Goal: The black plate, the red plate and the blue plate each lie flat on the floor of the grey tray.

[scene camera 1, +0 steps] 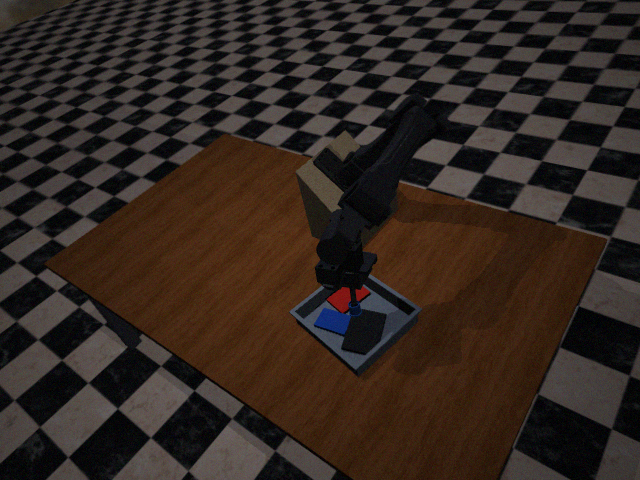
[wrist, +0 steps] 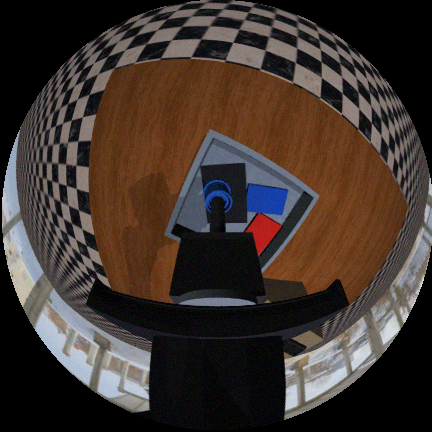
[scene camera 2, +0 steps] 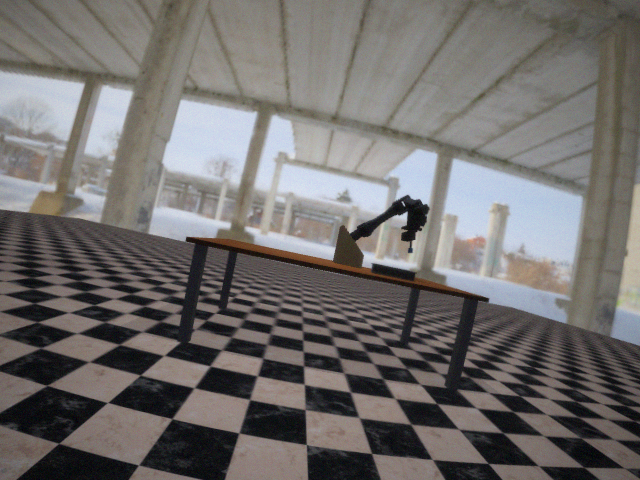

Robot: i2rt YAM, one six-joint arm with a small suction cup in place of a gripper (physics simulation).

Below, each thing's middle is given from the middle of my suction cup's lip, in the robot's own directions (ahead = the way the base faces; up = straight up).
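Scene:
The blue plate [wrist: 260, 198] is 30 mm behind my suction cup, 110 mm to the right of it and 150 mm below it. Counting from my suction cup again, I find the red plate [wrist: 263, 228] 120 mm to the right, 120 mm behind and 150 mm below, while the grey tray [scene camera 1: 402, 314] is 60 mm behind, 60 mm to the right and 130 mm below. And there is the black plate [scene camera 1: 364, 332], which is 20 mm to the right of my suction cup, 40 mm behind it and 150 mm below it.

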